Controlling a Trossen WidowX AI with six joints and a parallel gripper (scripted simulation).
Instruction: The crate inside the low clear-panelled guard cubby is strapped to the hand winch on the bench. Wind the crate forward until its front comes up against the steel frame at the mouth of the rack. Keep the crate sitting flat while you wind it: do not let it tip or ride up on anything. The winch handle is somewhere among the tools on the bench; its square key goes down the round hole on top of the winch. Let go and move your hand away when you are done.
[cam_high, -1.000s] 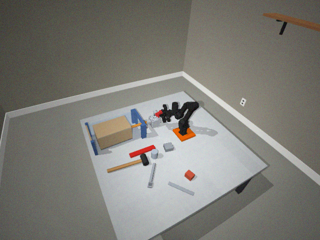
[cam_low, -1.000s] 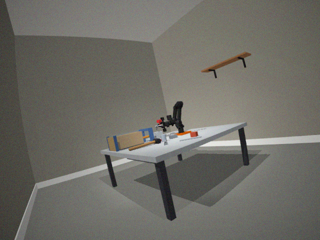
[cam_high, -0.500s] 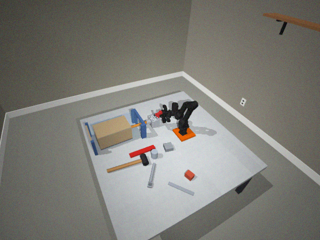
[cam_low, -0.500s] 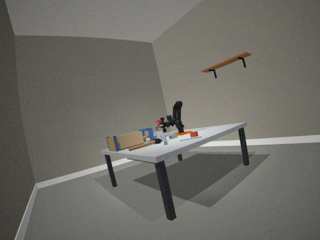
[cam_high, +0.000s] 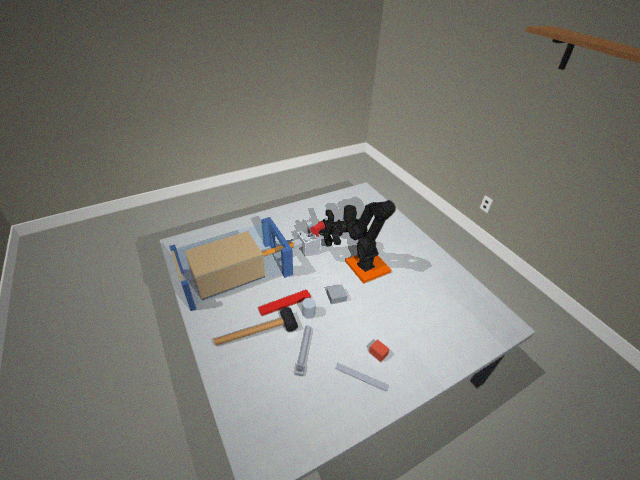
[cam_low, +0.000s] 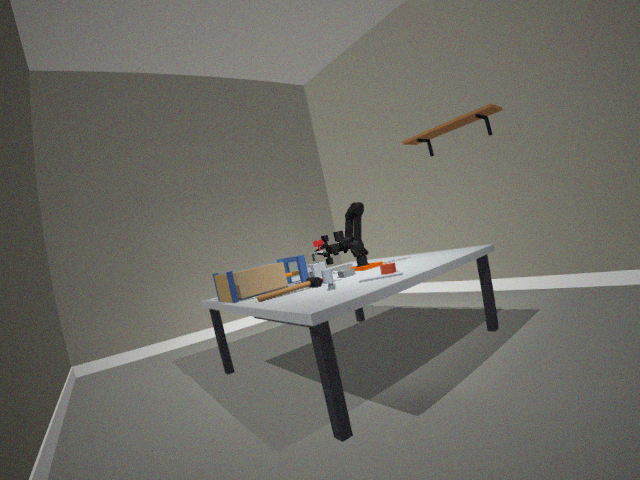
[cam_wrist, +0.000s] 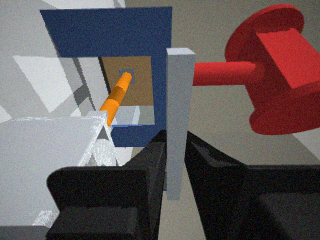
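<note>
Right now the red knob is 50 mm to the left of my gripper tip and 40 mm above it. From my gripper tip the other things lie so: grey winch 130 mm below, 50 mm to the right, 40 mm behind; then grey crank arm 20 mm to the left, 10 mm behind, 10 mm above; then grey block 290 mm to the left, 140 mm below, 50 mm ahead.
</note>
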